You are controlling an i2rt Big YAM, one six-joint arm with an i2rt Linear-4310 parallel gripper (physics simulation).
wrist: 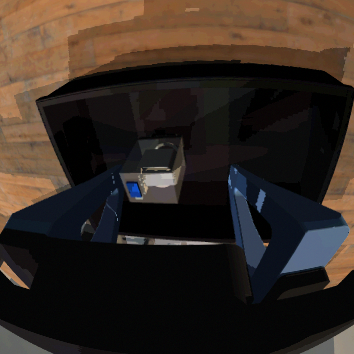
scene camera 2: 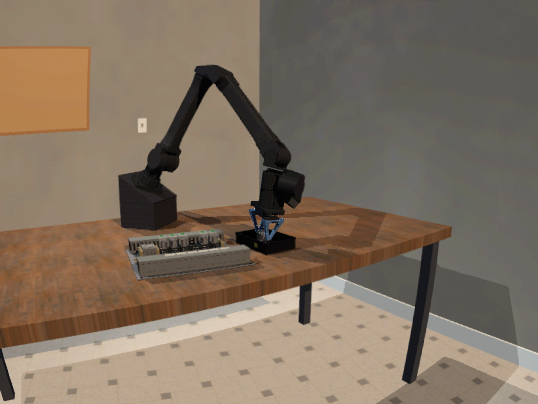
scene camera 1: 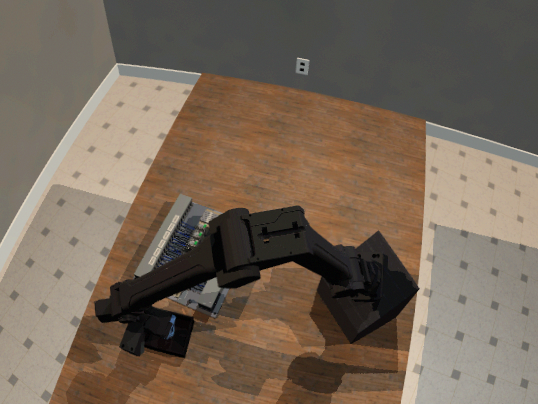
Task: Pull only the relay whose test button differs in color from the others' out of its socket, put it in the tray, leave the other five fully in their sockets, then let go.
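Places are measured from the arm's base along level axes (x ahead, y left, z up), in metres.
Where they show: gripper, fingertip midpoint: (wrist: 175, 173) (scene camera 2: 263, 236) (scene camera 1: 162, 330); arm's base, link origin: (scene camera 2: 146, 185) (scene camera 1: 366, 276).
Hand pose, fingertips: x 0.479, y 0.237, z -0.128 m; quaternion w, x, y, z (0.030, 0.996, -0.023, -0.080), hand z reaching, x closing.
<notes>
Things, the pixels of their top centre, and the offset from my fingertips. Level surfaces: height alone.
- clear-cased relay with a blue test button, top centre: (wrist: 147, 190) (scene camera 2: 262, 229) dx -0.011, dy +0.003, dz +0.019 m
- black tray, top centre: (wrist: 189, 181) (scene camera 1: 159, 328) (scene camera 2: 264, 234) dx +0.008, dy +0.000, dz +0.007 m
- wooden table, surface height: dz -0.028 m
A clear-cased relay with a blue test button (wrist: 154, 172) is in the black tray (scene camera 1: 189, 336) (scene camera 2: 275, 246) (wrist: 200, 70). It looks slightly turned or tilted in the wrist view. My gripper (scene camera 1: 171, 327) (scene camera 2: 265, 237) (wrist: 175, 173) is open and low over the tray, with the relay between its spread fingers. The relay is close to or touching the left finger in that view, with a gap to the right finger. Other relays with green buttons (scene camera 1: 195, 242) (scene camera 2: 172, 241) stand in the socket row; the arm hides part of the row in scene camera 1.
The grey socket panel (scene camera 1: 180, 205) (scene camera 2: 195, 262), with wire ducts and blue wiring, stands close beside the tray. The forearm passes over the panel in scene camera 1. The arm's black base (scene camera 1: 345, 310) (scene camera 2: 147, 207) stands on the wooden table (scene camera 1: 280, 150) (scene camera 2: 65, 280).
</notes>
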